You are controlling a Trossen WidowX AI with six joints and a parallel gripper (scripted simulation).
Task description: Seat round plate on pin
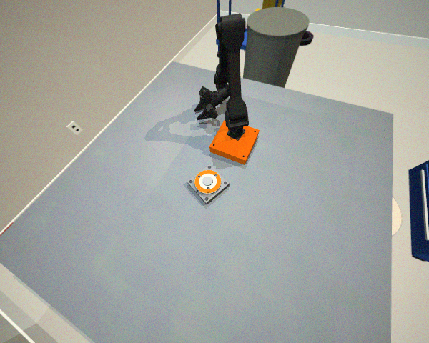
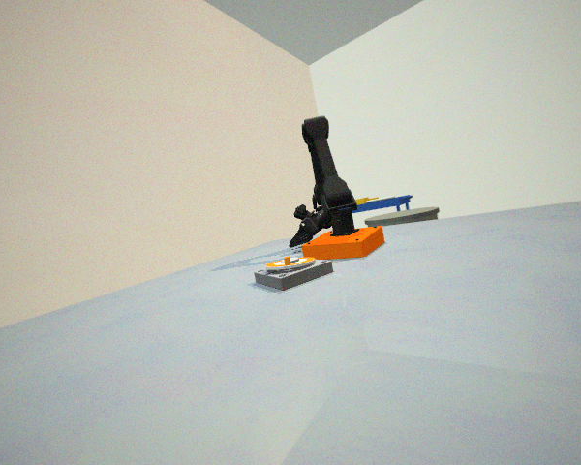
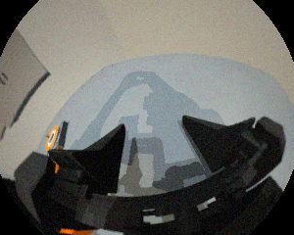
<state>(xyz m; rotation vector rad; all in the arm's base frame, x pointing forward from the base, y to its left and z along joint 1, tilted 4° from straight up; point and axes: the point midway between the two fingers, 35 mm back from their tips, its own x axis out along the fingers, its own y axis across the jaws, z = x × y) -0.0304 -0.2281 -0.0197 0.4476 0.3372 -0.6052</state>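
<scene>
Now: gripper tip 290 mm short of the round plate, 290 mm to the right of it and 20 mm below it. The rest, counted from my gripper tip: grey square base 270 mm ahead, 280 mm to the left.
</scene>
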